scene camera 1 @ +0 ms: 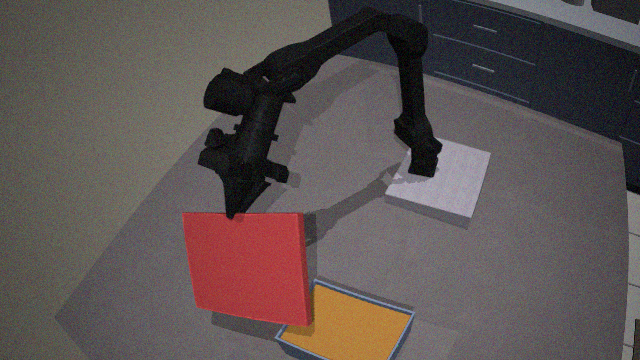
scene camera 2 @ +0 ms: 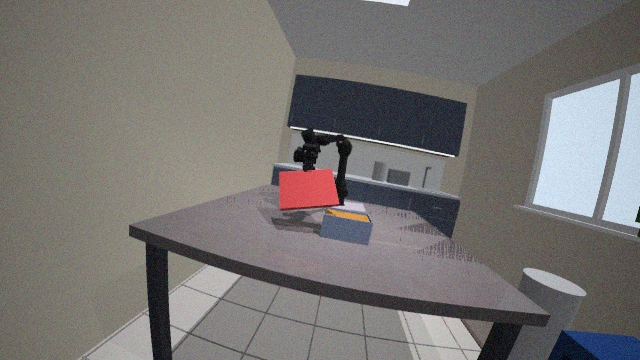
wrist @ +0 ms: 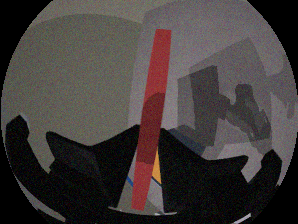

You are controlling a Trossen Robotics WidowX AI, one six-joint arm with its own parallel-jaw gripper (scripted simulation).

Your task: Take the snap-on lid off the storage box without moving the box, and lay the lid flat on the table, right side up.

A red lid shows in scene camera 1, in scene camera 2 and in the wrist view (pixel 155 92). The same spot on the red lid: (scene camera 1: pixel 254 266) is (scene camera 2: pixel 315 185).
